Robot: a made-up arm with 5 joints.
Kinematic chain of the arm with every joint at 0, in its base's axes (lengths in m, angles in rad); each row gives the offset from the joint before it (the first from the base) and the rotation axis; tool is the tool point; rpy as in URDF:
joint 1: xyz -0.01 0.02 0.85 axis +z
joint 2: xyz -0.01 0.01 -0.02 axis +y
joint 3: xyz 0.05 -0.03 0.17 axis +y
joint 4: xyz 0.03 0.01 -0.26 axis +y
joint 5: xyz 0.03 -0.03 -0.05 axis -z
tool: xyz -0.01 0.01 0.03 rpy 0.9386 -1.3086 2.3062
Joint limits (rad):
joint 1: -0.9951..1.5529
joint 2: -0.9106..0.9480
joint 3: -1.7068..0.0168
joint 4: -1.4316..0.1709
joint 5: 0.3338..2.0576
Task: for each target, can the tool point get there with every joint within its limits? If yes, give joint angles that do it. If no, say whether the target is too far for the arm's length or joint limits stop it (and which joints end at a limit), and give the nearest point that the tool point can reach.
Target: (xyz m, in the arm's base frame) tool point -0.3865 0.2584 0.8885
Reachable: no: joint limits stop it (at a limit: joint 1) | nearest point 0.0200 0.2511 0.8885 | short by 0.407 m
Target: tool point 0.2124 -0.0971 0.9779
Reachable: yes | joints -0.3704 -0.3937 -0.8164 -0.2287 1.4233
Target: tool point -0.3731 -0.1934 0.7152
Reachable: no: joint limits stop it (at a limit: joint 2, joint 3, joint 4, joint 5) | nearest point -0.0572 -0.0077 0.6858 | short by 0.368 m
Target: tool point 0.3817 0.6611 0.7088
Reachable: no: too far | nearest point 0.2057 0.3731 0.7625 | short by 0.342 m
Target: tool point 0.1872 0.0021 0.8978
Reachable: yes | joints 0.0731 -0.6269 -0.3180 -0.1717 1.7794
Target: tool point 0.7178 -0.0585 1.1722
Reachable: no: too far | nearest point 0.3675 -0.0207 1.0097 | short by 0.388 m
